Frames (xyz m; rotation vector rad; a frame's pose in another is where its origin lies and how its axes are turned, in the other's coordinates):
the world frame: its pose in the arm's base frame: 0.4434 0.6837 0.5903 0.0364 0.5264 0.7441
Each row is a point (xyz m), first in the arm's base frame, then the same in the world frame.
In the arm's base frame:
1: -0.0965 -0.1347 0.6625
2: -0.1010 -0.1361 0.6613
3: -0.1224 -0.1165 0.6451
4: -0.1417 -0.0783 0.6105
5: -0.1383 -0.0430 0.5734
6: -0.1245 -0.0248 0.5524
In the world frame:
1: -0.8981 -0.2477 -0.3140
2: -0.9012 -0.2461 -0.3174
3: -0.8943 -0.2214 -0.3386
4: -0.8658 -0.1882 -0.3720
5: -0.8242 -0.1722 -0.3973
6: -0.7945 -0.1720 -0.4064

